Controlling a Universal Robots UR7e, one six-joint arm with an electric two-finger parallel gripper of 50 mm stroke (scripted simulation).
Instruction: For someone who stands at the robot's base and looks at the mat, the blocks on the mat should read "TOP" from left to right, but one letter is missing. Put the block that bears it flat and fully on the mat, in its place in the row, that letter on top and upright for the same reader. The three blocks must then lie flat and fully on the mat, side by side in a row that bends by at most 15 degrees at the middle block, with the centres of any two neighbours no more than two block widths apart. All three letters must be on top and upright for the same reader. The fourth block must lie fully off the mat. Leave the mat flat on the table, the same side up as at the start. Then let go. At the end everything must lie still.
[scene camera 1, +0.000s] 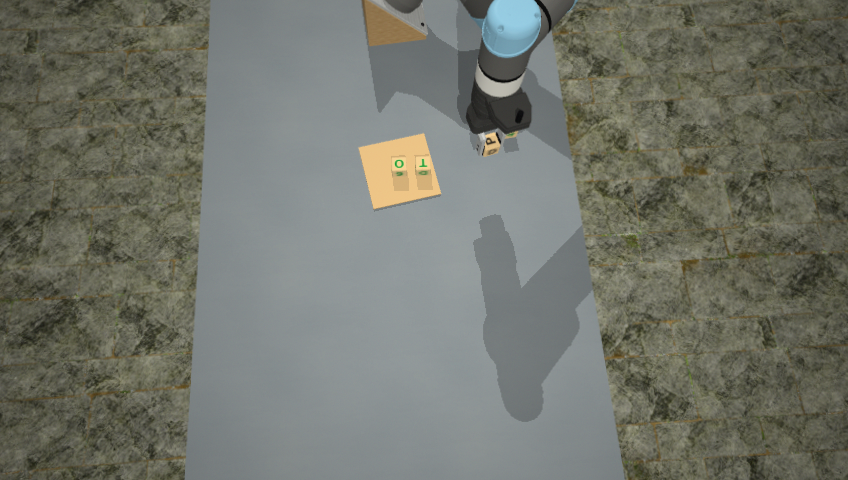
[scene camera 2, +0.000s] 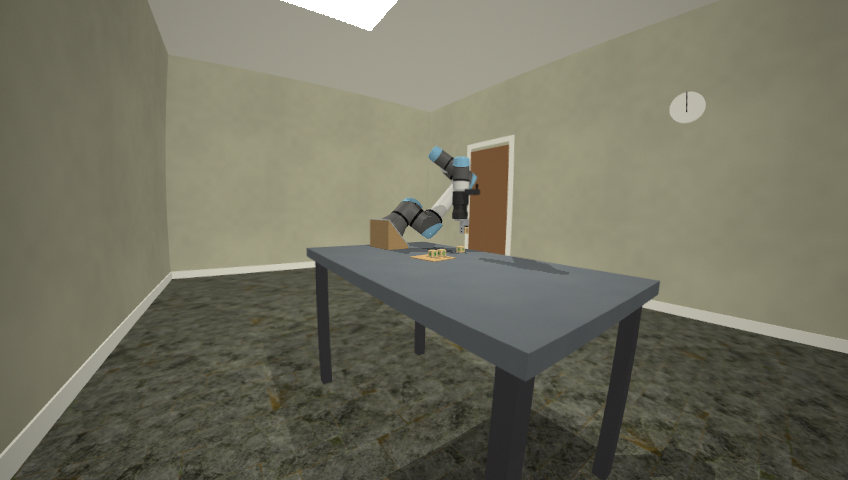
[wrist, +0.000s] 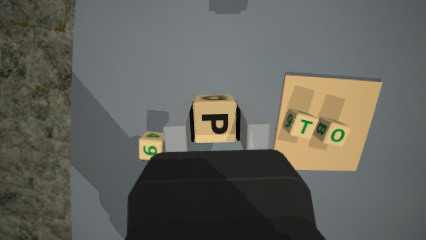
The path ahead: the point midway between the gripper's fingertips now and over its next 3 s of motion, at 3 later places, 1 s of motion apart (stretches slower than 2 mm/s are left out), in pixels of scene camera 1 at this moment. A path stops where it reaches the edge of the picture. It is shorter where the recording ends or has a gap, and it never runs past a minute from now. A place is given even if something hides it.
The gripper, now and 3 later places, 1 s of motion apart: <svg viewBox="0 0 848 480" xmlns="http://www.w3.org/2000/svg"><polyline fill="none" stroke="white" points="488,148 431,154 376,148 374,157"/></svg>
